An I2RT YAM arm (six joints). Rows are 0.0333 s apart.
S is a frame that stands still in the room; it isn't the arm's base.
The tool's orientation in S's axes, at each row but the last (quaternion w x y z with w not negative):
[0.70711, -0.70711, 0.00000, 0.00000]
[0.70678, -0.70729, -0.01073, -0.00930]
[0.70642, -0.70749, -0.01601, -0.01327]
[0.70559, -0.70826, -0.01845, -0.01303]
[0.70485, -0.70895, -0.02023, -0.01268]
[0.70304, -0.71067, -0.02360, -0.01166]
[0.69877, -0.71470, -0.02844, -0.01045]
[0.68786, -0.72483, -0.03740, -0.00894]
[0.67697, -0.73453, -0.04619, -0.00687]
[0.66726, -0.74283, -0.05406, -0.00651]
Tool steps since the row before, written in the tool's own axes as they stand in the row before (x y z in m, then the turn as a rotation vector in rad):
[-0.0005, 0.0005, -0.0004, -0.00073, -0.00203, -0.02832]
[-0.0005, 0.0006, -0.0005, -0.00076, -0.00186, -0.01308]
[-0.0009, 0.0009, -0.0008, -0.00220, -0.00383, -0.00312]
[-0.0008, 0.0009, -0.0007, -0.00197, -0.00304, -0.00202]
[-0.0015, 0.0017, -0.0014, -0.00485, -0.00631, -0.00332]
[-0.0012, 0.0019, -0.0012, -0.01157, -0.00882, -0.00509]
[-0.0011, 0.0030, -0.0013, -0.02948, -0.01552, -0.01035]
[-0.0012, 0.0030, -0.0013, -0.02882, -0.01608, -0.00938]
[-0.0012, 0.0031, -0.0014, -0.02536, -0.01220, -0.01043]
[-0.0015, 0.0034, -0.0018, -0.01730, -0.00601, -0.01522]
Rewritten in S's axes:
[-0.0005, -0.0004, -0.0005, -0.00073, -0.02832, 0.00203]
[-0.0005, -0.0005, -0.0006, -0.00079, -0.01308, 0.00185]
[-0.0009, -0.0008, -0.0009, -0.00234, -0.00312, 0.00374]
[-0.0008, -0.0007, -0.0009, -0.00209, -0.00202, 0.00296]
[-0.0014, -0.0014, -0.0018, -0.00510, -0.00334, 0.00610]
[-0.0011, -0.0012, -0.0019, -0.01191, -0.00520, 0.00829]
[-0.0009, -0.0014, -0.0030, -0.03003, -0.01077, 0.01412]
[-0.0009, -0.0015, -0.0030, -0.02944, -0.00975, 0.01467]
[-0.0009, -0.0017, -0.0031, -0.02564, -0.01090, 0.01115]
[-0.0011, -0.0022, -0.0033, -0.01678, -0.01571, 0.00620]

